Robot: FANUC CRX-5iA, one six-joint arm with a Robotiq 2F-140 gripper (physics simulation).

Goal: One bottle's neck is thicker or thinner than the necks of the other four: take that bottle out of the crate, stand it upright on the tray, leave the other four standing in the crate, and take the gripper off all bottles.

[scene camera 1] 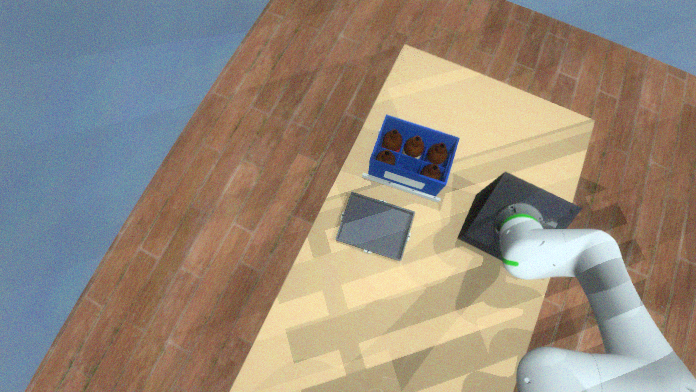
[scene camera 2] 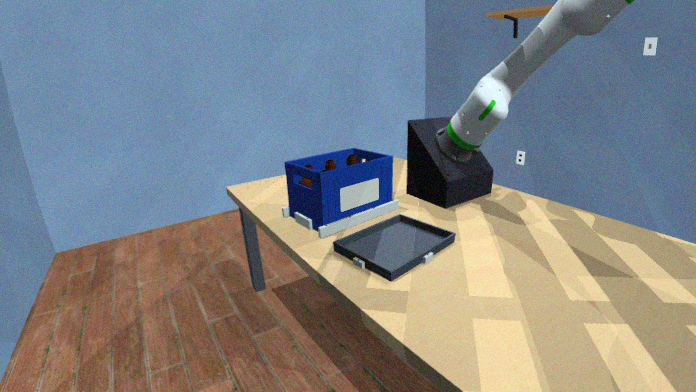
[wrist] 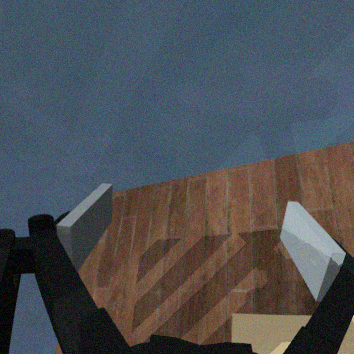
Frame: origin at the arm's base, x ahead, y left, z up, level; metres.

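Seen in the pictures: gripper, fingertip midpoint: [wrist: 197,211]; arm's base at its link origin: [scene camera 1: 518,222] [scene camera 2: 452,146].
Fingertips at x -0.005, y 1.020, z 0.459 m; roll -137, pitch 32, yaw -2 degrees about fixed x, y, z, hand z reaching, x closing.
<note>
Pixels of each thing's top centre, then the offset from my fingertips to it. "*": a spot on its surface instead. Level surfaces: height alone.
- blue crate at its top centre: [scene camera 2: 339,158] [scene camera 1: 415,148] 0.414 m ahead, 1.126 m right, 0.460 m down
- dark grey tray at a spot on its surface: [scene camera 2: 395,245] [scene camera 1: 374,226] * 0.438 m ahead, 0.848 m right, 0.630 m down
- table at its surface level: 0.635 m down
A blue crate [scene camera 1: 415,178] [scene camera 2: 305,200] stands on the table with brown bottles in its compartments. Three bottles, left [scene camera 1: 392,140], middle [scene camera 1: 414,146] and right [scene camera 1: 437,153], stand in the far row. Two bottles, left [scene camera 1: 386,158] and right [scene camera 1: 431,172], stand in the near row; the near middle compartment holds none. I cannot tell which neck differs. The dark grey tray [scene camera 1: 376,227] [scene camera 2: 395,245] lies beside the crate and is empty. My gripper [wrist: 197,211] is open and empty, facing the floor and wall away from the crate; it does not show in the scene views.
The black base block [scene camera 1: 480,220] [scene camera 2: 425,165] of the arm stands on the table [scene camera 1: 480,95] [scene camera 2: 500,310], right of crate and tray. Pale strips [scene camera 1: 400,187] [scene camera 2: 357,219] run along the crate's foot. A wooden shelf [scene camera 2: 520,12] hangs on the back wall.
</note>
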